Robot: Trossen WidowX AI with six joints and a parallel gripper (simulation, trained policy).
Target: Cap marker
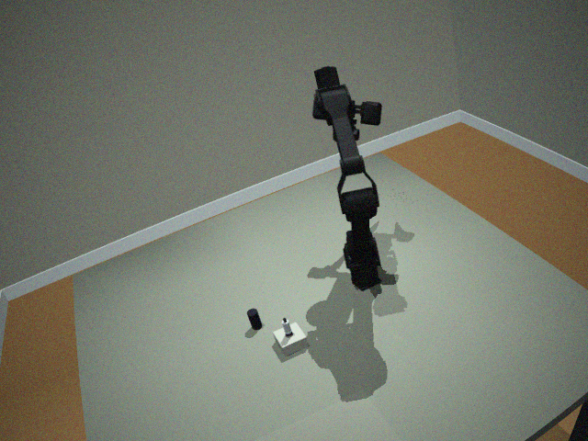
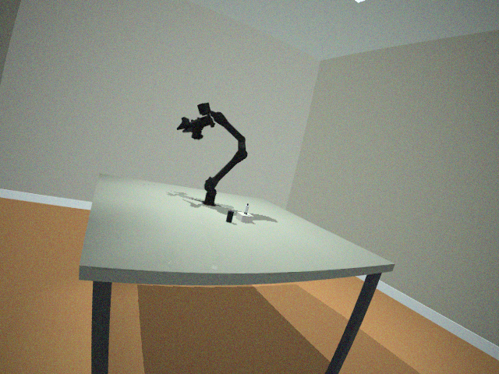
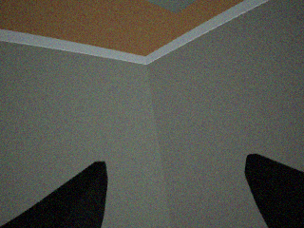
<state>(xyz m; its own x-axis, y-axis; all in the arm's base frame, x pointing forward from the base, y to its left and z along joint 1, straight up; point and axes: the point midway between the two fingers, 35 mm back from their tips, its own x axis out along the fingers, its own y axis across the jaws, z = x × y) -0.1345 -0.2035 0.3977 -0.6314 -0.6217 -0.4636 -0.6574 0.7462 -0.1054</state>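
My gripper tip is 480 mm short of the black cap, 350 mm above it and 210 mm to the right of it. The rest, counted from my gripper tip: holder block 430 mm ahead, 370 mm below, 320 mm to the left.
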